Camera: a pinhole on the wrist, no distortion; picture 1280 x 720 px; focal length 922.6 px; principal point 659.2 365.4 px. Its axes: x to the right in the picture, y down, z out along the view. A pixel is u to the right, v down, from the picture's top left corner.
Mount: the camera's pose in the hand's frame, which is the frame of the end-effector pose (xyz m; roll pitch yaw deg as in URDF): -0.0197 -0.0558 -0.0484 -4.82 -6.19 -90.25
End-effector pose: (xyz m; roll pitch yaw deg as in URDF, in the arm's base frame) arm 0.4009 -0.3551 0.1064 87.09 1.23 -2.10
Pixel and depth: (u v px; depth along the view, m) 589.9 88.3 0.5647
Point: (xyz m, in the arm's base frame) 0.2429 -0.8671 0.1849
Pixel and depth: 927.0 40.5 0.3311
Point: 0.2794 -0.6560 0.0098
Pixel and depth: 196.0 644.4 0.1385
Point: 0.4328 -0.4326 0.1372
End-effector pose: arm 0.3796 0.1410 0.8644 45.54 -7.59 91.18
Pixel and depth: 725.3 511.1 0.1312
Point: 0.4731 0.1522 0.8858
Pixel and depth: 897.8 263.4 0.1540
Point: 0.5136 0.1174 0.8819
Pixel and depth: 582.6 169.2 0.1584
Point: 0.4767 0.0957 0.9175
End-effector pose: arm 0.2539 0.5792 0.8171 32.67 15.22 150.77
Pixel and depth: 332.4 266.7 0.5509
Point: 0.2082 0.7115 1.3193
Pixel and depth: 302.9 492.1 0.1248
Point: 0.2491 0.6193 0.8734
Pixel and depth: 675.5 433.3 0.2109
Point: 0.2736 0.7027 0.9239
